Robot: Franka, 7 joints.
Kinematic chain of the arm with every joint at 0, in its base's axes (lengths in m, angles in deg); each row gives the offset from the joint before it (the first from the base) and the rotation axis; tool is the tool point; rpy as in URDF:
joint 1: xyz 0 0 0.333 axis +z
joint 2: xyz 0 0 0 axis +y
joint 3: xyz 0 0 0.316 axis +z
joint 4: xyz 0.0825 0 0 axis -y
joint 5: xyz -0.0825 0 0.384 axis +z
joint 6: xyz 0 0 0 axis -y
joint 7: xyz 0.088 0 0 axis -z
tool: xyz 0 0 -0.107 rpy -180 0 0
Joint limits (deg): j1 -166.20..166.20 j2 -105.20..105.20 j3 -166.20..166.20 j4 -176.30..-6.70 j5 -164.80..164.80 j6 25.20..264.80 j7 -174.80..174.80
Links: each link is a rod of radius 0.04 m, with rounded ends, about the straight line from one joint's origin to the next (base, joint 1, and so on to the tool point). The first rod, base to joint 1, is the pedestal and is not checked.
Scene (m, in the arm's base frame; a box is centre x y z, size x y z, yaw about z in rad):
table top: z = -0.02
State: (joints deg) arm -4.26 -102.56 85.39 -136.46 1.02 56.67 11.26
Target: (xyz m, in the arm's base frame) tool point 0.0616 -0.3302 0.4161
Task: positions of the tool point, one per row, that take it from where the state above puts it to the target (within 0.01 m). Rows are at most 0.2 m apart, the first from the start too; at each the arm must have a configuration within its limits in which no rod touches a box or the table.
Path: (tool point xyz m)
1: 0.1101 0.2823 0.4351
2: 0.1960 0.1984 0.4966
3: 0.2544 0.0659 0.5291
4: 0.2563 -0.0921 0.5254
5: 0.1886 -0.2378 0.4852
6: 0.0616 -0.3302 0.4161

